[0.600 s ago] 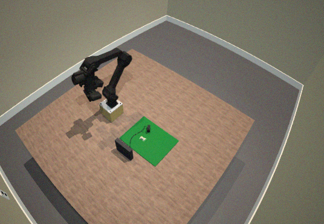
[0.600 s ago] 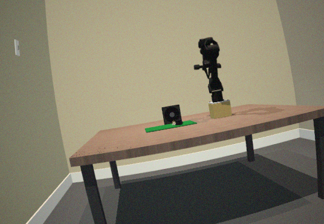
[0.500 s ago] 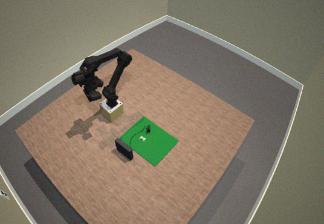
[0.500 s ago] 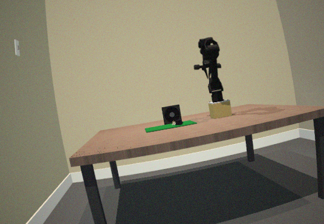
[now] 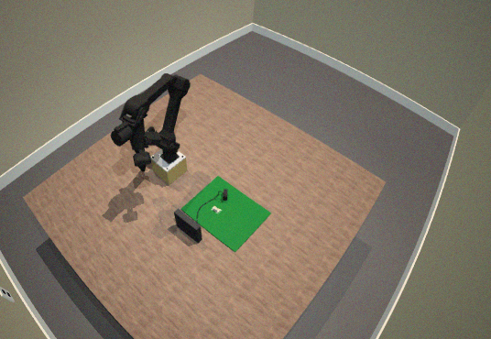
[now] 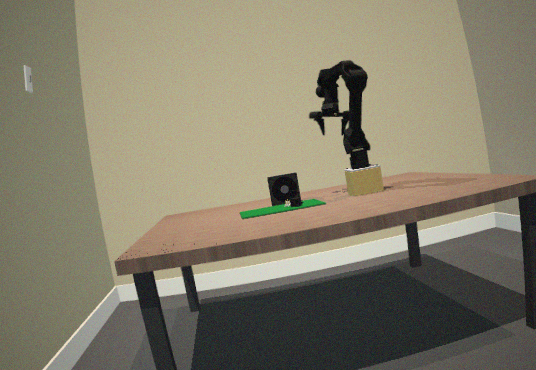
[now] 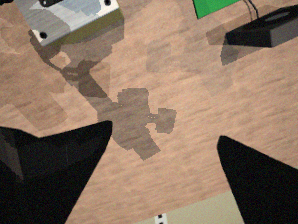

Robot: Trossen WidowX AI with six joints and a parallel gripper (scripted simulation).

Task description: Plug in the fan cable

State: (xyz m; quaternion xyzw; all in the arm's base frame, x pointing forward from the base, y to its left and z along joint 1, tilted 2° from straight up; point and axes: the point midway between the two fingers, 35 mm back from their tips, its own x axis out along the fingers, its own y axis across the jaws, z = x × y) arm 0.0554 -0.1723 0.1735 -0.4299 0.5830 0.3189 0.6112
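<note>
Now: the dark plug 220 mm ahead of my gripper tip, 250 mm to the left of it and 220 mm below it. Also, from my gripper tip: white four-pin header: 240 mm ahead, 170 mm to the left, 240 mm below; green board: 270 mm ahead, 190 mm to the left, 260 mm below; black fan: 240 mm ahead, 20 mm to the left, 190 mm below.
</note>
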